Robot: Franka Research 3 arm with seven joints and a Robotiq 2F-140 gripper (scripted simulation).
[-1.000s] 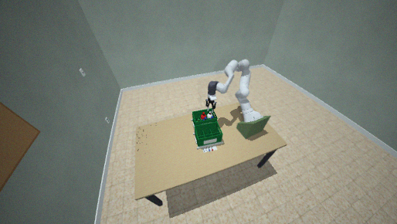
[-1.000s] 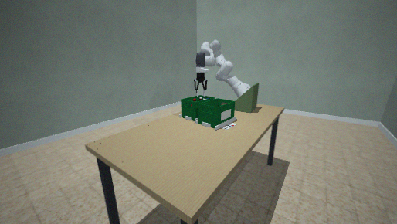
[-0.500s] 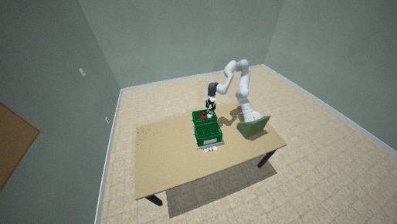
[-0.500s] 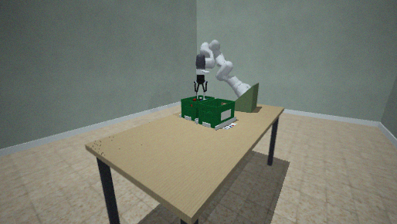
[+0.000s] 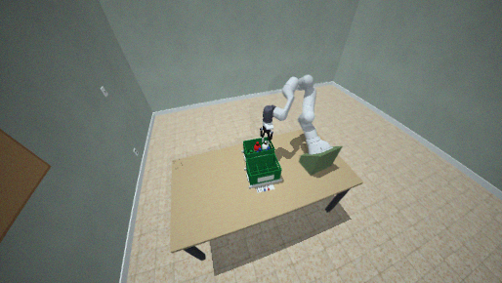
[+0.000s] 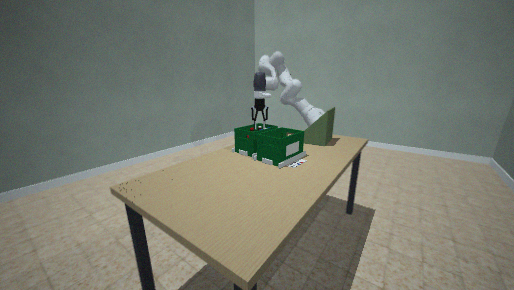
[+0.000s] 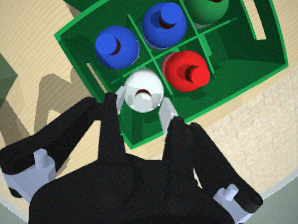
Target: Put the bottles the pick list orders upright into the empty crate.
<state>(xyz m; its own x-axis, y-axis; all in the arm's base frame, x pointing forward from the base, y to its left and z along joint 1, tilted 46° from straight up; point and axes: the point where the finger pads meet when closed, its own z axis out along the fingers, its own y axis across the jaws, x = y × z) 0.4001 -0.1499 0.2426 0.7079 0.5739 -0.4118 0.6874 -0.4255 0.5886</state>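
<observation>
My hand is 80 mm above the white-capped bottle. The rest, counted from my hand: blue-capped bottle (90 mm to the left, 80 mm below); then red-labelled bottle (90 mm ahead, 80 mm below); then green-capped bottle (180 mm ahead, 90 mm to the left, 80 mm below).
</observation>
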